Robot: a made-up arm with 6 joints.
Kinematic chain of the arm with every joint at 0, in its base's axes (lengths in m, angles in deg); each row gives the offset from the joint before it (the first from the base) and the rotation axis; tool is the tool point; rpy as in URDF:
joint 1: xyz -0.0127 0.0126 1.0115 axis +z
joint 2: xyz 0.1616 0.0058 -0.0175 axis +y
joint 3: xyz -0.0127 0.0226 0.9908 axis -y
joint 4: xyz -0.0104 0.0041 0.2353 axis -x
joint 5: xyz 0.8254 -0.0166 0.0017 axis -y
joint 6: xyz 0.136 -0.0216 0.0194 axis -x
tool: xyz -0.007 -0.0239 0.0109 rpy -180 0 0
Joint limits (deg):
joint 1: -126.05..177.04
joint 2: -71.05..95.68
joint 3: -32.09..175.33
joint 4: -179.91..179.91
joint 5: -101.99..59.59
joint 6: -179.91..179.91
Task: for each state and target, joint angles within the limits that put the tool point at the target. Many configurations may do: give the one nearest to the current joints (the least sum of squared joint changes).
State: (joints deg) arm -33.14 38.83 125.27 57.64 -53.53 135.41
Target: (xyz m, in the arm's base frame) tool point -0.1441 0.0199 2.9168
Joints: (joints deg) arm -12.13 -2.22 88.64 64.46 -37.45 127.46
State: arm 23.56 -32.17 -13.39 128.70 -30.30 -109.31
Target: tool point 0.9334 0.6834 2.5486
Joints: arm 34.65 13.42 32.07 131.47 -26.38 -106.98
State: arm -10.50 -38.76 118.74 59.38 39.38 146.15
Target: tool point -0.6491 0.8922 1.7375
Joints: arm -47.44 -18.62 154.16 59.72 49.43 144.25
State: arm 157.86 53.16 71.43 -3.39 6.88 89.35
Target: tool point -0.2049 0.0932 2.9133
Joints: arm 156.99 15.24 99.03 -3.17 11.61 89.01
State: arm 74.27 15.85 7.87 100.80 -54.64 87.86
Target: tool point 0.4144 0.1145 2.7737
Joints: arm 21.24 -11.96 29.95 98.25 -65.31 88.08
